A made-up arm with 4 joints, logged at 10 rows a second.
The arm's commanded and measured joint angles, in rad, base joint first. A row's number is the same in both.
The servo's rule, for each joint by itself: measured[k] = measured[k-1] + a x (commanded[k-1-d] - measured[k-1]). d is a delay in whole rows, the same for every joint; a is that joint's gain. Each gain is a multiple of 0.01, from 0.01 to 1. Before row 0 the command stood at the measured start. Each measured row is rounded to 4 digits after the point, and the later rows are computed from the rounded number. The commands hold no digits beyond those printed.
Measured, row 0: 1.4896, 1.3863, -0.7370, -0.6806
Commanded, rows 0 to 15: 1.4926, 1.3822, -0.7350, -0.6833; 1.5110, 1.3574, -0.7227, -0.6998; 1.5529, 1.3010, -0.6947, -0.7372; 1.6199, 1.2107, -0.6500, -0.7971; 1.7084, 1.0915, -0.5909, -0.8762; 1.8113, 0.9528, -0.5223, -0.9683; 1.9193, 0.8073, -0.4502, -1.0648; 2.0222, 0.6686, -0.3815, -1.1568; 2.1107, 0.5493, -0.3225, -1.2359; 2.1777, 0.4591, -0.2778, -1.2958; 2.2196, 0.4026, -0.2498, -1.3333; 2.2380, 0.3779, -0.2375, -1.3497; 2.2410, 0.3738, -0.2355, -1.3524; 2.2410, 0.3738, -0.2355, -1.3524; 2.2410, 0.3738, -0.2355, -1.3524; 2.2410, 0.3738, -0.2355, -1.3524
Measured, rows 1 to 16: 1.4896, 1.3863, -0.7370, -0.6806; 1.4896, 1.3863, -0.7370, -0.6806; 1.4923, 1.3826, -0.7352, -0.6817; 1.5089, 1.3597, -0.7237, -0.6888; 1.5481, 1.3063, -0.6970, -0.7077; 1.6120, 1.2193, -0.6538, -0.7426; 1.6978, 1.1030, -0.5959, -0.7947; 1.7988, 0.9663, -0.5282, -0.8624; 1.9060, 0.8216, -0.4564, -0.9413; 2.0094, 0.6824, -0.3875, -1.0253; 2.0996, 0.5613, -0.3277, -1.1074; 2.1691, 0.4683, -0.2818, -1.1809; 2.2140, 0.4085, -0.2524, -1.2403; 2.2354, 0.3807, -0.2387, -1.2830; 2.2404, 0.3744, -0.2358, -1.3101; 2.2409, 0.3739, -0.2355, -1.3266
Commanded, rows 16 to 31: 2.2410, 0.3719, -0.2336, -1.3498; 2.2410, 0.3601, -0.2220, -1.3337; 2.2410, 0.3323, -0.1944, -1.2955; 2.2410, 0.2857, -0.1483, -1.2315; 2.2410, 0.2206, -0.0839, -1.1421; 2.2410, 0.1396, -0.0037, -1.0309; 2.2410, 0.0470, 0.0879, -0.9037; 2.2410, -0.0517, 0.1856, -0.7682; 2.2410, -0.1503, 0.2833, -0.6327; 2.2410, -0.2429, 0.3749, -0.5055; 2.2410, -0.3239, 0.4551, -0.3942; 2.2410, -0.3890, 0.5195, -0.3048; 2.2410, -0.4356, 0.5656, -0.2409; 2.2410, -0.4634, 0.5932, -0.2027; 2.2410, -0.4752, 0.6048, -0.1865; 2.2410, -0.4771, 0.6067, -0.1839
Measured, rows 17 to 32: 2.2410, 0.3738, -0.2355, -1.3367; 2.2410, 0.3738, -0.2355, -1.3428; 2.2410, 0.3721, -0.2338, -1.3455; 2.2410, 0.3612, -0.2229, -1.3409; 2.2410, 0.3349, -0.1967, -1.3232; 2.2410, 0.2901, -0.1522, -1.2874; 2.2410, 0.2269, -0.0894, -1.2307; 2.2410, 0.1475, -0.0106, -1.1528; 2.2410, 0.0560, 0.0800, -1.0557; 2.2410, -0.0420, 0.1772, -0.9436; 2.2410, -0.1406, 0.2748, -0.8223; 2.2410, -0.2337, 0.3669, -0.6987; 2.2410, -0.3158, 0.4480, -0.5799; 2.2410, -0.3824, 0.5138, -0.4726; 2.2410, -0.4308, 0.5615, -0.3822; 2.2410, -0.4605, 0.5907, -0.3122
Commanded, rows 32 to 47: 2.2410, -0.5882, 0.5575, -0.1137; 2.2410, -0.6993, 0.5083, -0.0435; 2.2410, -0.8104, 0.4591, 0.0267; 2.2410, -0.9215, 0.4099, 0.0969; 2.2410, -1.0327, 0.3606, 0.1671; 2.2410, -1.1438, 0.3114, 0.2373; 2.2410, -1.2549, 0.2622, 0.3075; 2.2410, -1.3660, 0.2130, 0.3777; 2.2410, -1.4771, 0.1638, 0.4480; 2.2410, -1.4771, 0.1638, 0.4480; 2.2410, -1.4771, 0.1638, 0.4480; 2.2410, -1.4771, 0.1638, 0.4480; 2.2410, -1.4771, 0.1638, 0.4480; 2.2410, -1.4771, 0.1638, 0.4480; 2.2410, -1.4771, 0.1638, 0.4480; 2.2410, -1.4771, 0.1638, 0.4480
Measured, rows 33 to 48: 2.2410, -0.4739, 0.6037, -0.2632; 2.2410, -0.4768, 0.6065, -0.2323; 2.2410, -0.5782, 0.5614, -0.1860; 2.2410, -0.6884, 0.5125, -0.1304; 2.2410, -0.7994, 0.4634, -0.0691; 2.2410, -0.9105, 0.4142, -0.0044; 2.2410, -1.0217, 0.3649, 0.0625; 2.2410, -1.1328, 0.3157, 0.1307; 2.2410, -1.2439, 0.2665, 0.1997; 2.2410, -1.3550, 0.2173, 0.2691; 2.2410, -1.4661, 0.1681, 0.3389; 2.2410, -1.4761, 0.1641, 0.3814; 2.2410, -1.4770, 0.1638, 0.4074; 2.2410, -1.4771, 0.1638, 0.4232; 2.2410, -1.4771, 0.1638, 0.4329; 2.2410, -1.4771, 0.1638, 0.4388
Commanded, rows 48 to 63: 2.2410, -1.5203, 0.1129, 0.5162; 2.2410, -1.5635, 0.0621, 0.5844; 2.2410, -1.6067, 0.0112, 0.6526; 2.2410, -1.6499, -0.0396, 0.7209; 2.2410, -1.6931, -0.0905, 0.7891; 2.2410, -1.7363, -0.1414, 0.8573; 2.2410, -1.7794, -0.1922, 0.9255; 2.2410, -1.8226, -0.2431, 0.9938; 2.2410, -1.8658, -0.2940, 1.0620; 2.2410, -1.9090, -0.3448, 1.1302; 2.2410, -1.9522, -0.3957, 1.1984; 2.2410, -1.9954, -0.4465, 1.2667; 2.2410, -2.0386, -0.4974, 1.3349; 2.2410, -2.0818, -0.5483, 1.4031; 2.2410, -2.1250, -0.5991, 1.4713; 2.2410, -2.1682, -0.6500, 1.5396
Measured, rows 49 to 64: 2.2410, -1.4771, 0.1638, 0.4424; 2.2410, -1.4771, 0.1638, 0.4446; 2.2410, -1.5164, 0.1170, 0.4725; 2.2410, -1.5593, 0.0665, 0.5161; 2.2410, -1.6024, 0.0156, 0.5693; 2.2410, -1.6456, -0.0352, 0.6284; 2.2410, -1.6888, -0.0861, 0.6911; 2.2410, -1.7320, -0.1370, 0.7559; 2.2410, -1.7751, -0.1878, 0.8220; 2.2410, -1.8183, -0.2387, 0.8890; 2.2410, -1.8615, -0.2896, 0.9565; 2.2410, -1.9047, -0.3404, 1.0242; 2.2410, -1.9479, -0.3913, 1.0921; 2.2410, -1.9911, -0.4421, 1.1602; 2.2410, -2.0343, -0.4930, 1.2283; 2.2410, -2.0775, -0.5439, 1.2965
